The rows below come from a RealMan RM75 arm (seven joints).
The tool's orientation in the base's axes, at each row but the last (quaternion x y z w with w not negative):
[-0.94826 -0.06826 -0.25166 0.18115]
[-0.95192 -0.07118 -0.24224 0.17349]
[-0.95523 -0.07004 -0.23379 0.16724]
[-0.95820 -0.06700 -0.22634 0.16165]
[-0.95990 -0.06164 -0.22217 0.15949]
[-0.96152 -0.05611 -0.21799 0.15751]
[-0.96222 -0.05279 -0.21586 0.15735]
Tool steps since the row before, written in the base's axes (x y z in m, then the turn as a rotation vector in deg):
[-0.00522 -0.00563 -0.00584 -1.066 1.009 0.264]
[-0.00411 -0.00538 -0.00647 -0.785 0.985 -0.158]
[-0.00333 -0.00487 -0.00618 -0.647 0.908 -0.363]
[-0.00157 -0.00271 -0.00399 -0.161 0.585 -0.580]
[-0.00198 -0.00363 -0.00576 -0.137 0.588 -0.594]
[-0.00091 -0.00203 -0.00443 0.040 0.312 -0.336]
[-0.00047 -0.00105 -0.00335 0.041 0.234 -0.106]
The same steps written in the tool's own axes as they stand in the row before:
[-0.00766 0.00586 0.00023 -0.750 -1.250 -0.314]
[-0.00701 0.00601 0.00156 -0.711 -1.041 0.147]
[-0.00611 0.00562 0.00203 -0.690 -0.881 0.349]
[-0.00336 0.00334 0.00180 -0.375 -0.420 0.623]
[-0.00451 0.00465 0.00288 -0.360 -0.414 0.646]
[-0.00283 0.00299 0.00276 -0.099 -0.194 0.406]
[-0.00191 0.00185 0.00234 -0.001 -0.184 0.183]

